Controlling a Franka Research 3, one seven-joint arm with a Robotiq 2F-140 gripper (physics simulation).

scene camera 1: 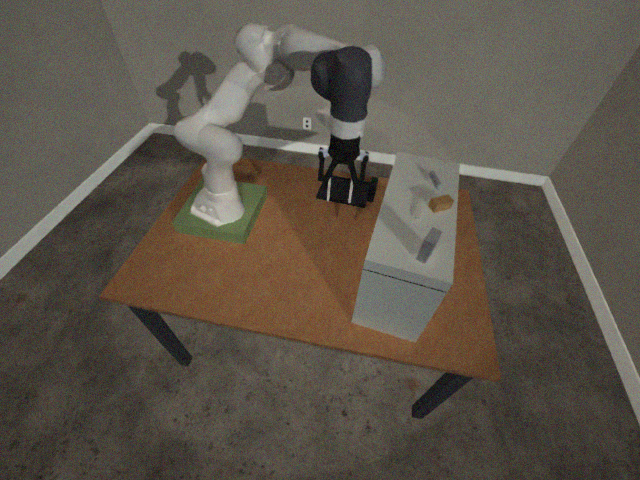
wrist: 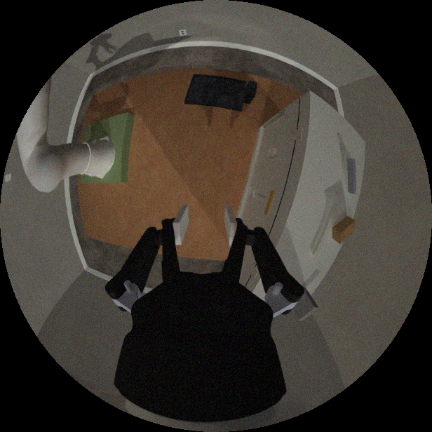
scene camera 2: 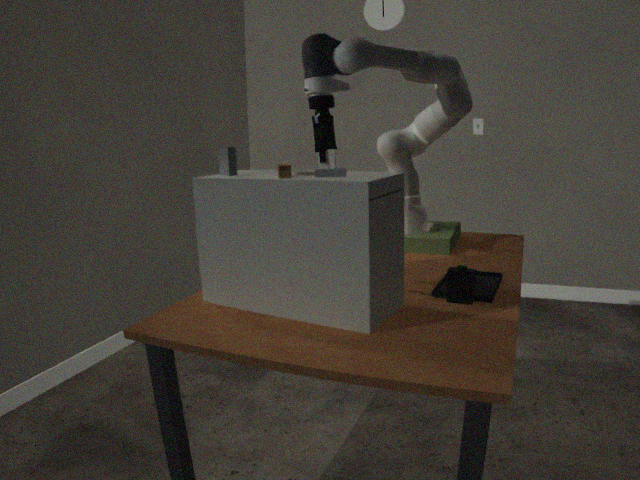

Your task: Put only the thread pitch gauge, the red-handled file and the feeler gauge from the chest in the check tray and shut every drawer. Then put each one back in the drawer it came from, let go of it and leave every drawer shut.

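The gripper (scene camera 1: 340,190) (scene camera 2: 329,157) (wrist: 206,225) points down, its fingers partly open with nothing between them. It hangs in the air above the table, on the drawer-front side of the chest. The pale grey chest (scene camera 1: 395,304) (scene camera 2: 284,248) (wrist: 325,165) stands on the table. Its front shows in the wrist view, with small pale knobs and a yellow-orange strip (wrist: 269,202); no drawer is seen pulled out there. The black check tray (scene camera 1: 364,197) (scene camera 2: 491,283) (wrist: 215,92) lies beyond the gripper; its contents are too dark to make out. The thread pitch gauge, red-handled file and feeler gauge cannot be made out.
An orange-brown block (scene camera 1: 440,203) (scene camera 2: 284,171) (wrist: 344,229), an upright grey block (scene camera 1: 429,245) (scene camera 2: 227,161) and a flat grey piece (scene camera 1: 434,178) (scene camera 2: 330,172) (wrist: 351,175) are on the chest top. A dark block (wrist: 251,92) adjoins the tray. The arm's green base (scene camera 1: 253,206) (scene camera 2: 429,243) (wrist: 122,150) is opposite the chest.
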